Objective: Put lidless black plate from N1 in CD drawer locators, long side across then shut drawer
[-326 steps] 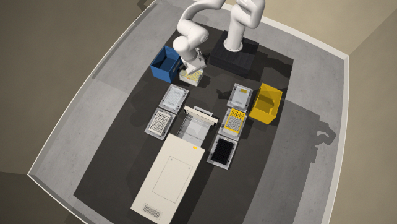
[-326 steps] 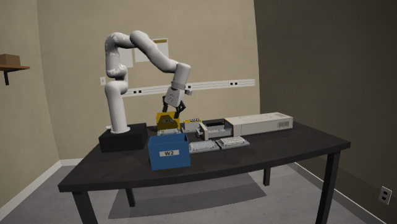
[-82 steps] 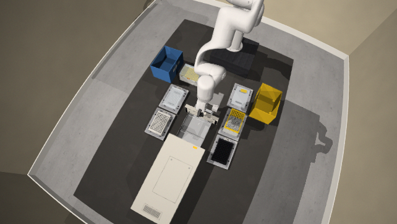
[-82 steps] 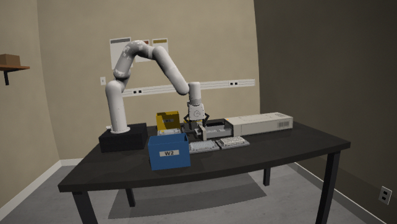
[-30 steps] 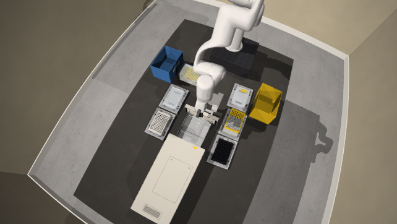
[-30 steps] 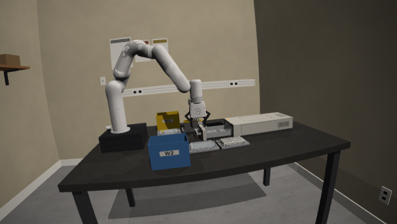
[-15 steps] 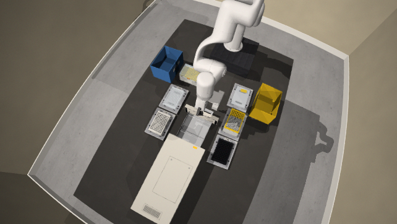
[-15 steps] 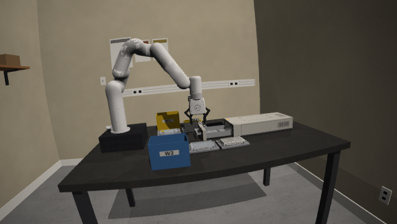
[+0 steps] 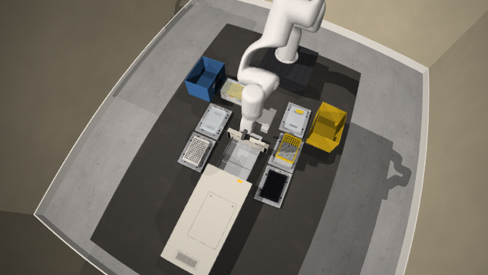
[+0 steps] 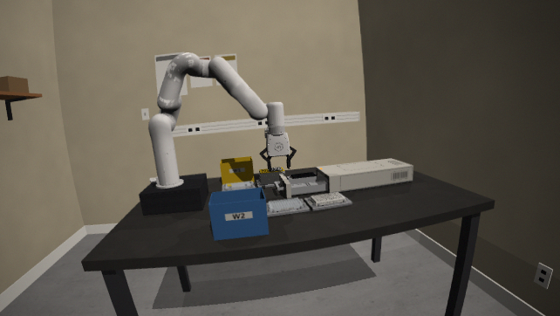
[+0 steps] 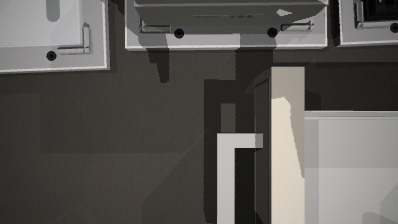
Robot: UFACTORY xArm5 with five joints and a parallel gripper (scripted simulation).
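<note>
The black plate is 190 mm to the left of my hand, 150 mm ahead of it and 110 mm below it. The rest, counted from my hand: clear plate 200 mm to the right, 110 mm below, 10 mm behind; then drawer 120 mm ahead, 90 mm below; then white plate 190 mm to the right, 160 mm ahead, 110 mm below.
</note>
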